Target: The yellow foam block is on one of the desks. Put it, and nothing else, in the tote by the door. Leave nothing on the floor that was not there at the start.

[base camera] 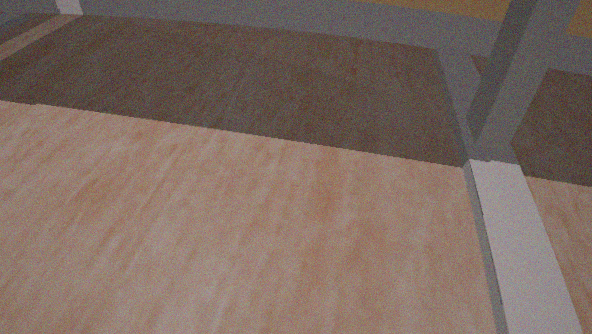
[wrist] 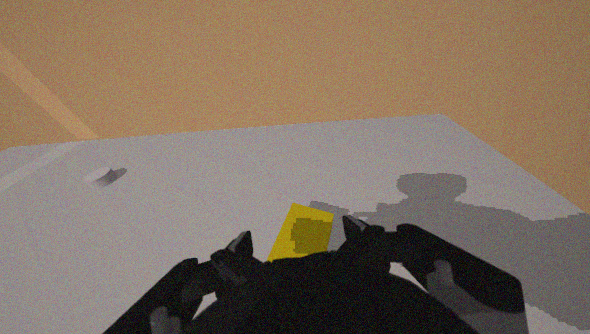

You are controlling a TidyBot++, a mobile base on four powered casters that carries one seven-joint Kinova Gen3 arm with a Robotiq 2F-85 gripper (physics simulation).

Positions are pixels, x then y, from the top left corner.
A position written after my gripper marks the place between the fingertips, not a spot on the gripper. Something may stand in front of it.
Scene:
My gripper shows in the wrist view [298, 233]; in the base camera view it is out of frame. A yellow foam block shows in the wrist view [306, 230]; in the base camera view it is out of frame.

